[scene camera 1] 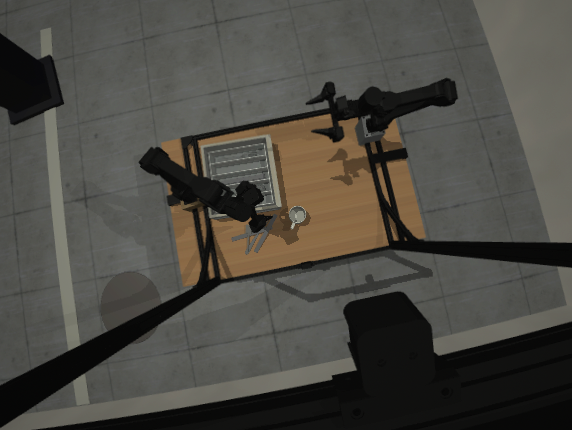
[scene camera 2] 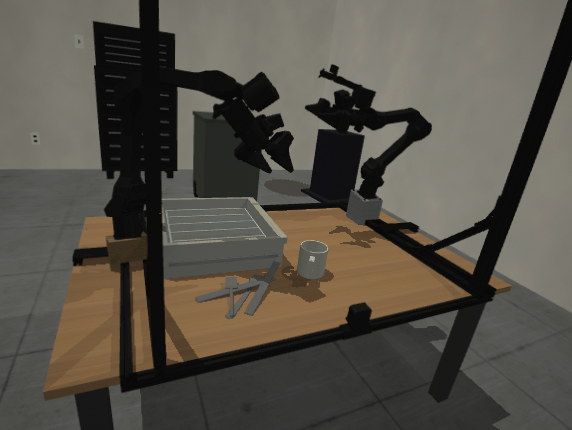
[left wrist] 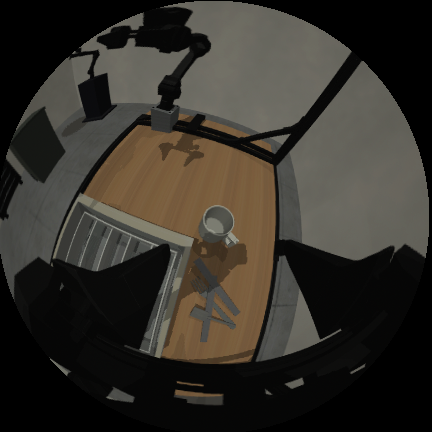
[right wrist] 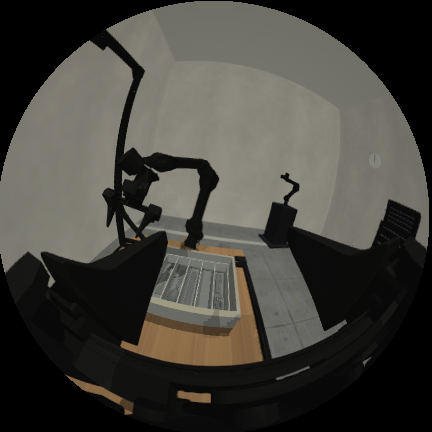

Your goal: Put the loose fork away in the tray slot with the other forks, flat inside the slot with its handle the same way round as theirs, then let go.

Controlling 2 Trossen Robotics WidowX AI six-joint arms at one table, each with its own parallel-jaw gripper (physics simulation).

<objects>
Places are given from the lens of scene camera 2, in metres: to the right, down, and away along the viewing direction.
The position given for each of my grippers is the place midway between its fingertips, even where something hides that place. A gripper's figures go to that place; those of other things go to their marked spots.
my left gripper point(scene camera 2: 281, 172): -0.01, -0.11, 0.85
my right gripper point(scene camera 2: 311, 111): 0.08, -0.34, 1.09
mug point(scene camera 2: 313, 254): 0.07, 0.11, 0.91
grey cutlery tray point(scene camera 2: 190, 225): -0.30, 0.03, 1.05
The marked spots on the grey cutlery tray and the mug are 0.41 m apart.
</objects>
